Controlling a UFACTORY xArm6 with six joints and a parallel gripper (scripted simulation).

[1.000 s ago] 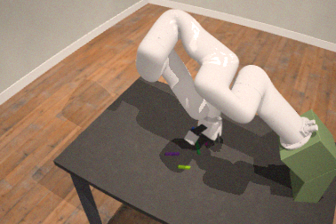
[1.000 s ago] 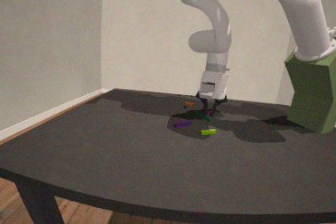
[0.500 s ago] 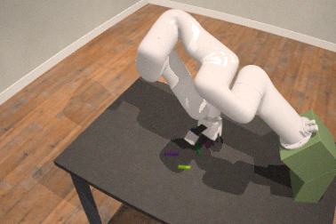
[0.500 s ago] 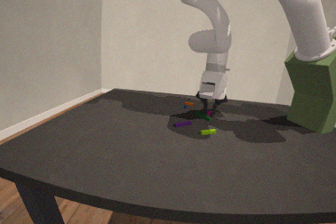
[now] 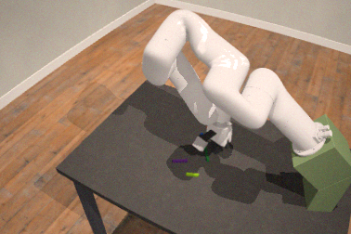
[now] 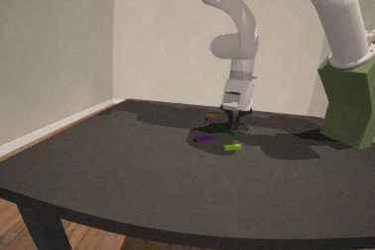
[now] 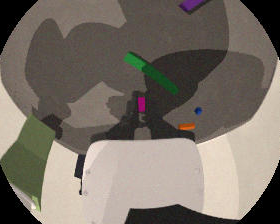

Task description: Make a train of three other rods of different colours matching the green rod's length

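The magenta rod lies 1 cm to the right of my hand and 2 cm below it. From my hand the other things lie so: purple rod (9 cm ahead, 14 cm to the left, 2 cm below); green rod (2 cm ahead, 4 cm to the left, 2 cm below); orange rod (9 cm ahead, 10 cm to the right, 2 cm below).
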